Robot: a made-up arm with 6 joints.
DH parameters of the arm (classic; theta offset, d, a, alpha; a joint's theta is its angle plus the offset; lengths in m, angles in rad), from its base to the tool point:
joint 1: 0 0.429 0 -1.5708
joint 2: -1.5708 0 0.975 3.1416
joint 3: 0 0 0 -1.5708
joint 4: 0 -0.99 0 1.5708
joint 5: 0 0.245 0 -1.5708
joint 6: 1.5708 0 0 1.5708
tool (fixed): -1.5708 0 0 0
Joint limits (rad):
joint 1: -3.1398..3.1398
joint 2: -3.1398..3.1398
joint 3: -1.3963..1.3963
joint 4: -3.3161..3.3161
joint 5: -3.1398..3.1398
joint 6: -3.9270..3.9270
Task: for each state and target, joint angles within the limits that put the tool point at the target. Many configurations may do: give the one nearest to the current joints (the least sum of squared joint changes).
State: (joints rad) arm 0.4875 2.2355 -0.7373 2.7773 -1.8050 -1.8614
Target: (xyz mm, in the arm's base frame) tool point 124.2 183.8 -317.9
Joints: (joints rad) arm 0.0392 1.7543 -0.9524 2.3887 -1.8050 -1.8614
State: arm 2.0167 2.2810 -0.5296 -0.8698 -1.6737 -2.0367
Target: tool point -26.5 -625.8 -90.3
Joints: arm 1.3486 2.8143 -0.5206 -1.0958 -1.6737 -2.0367
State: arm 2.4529 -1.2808 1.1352 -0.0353 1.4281 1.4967
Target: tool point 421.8 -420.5 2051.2
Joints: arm 1.9447 -0.8441 0.5949 -0.2200 1.4281 1.4967
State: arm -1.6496 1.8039 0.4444 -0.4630 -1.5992 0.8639
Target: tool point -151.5 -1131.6 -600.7
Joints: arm -1.5145 1.6156 0.3113 -0.5007 -1.5992 0.8639
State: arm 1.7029 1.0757 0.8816 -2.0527 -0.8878 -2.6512
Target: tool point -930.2 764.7 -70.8
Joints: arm 2.3553 1.0845 0.0657 -2.0735 -0.8878 -2.6512
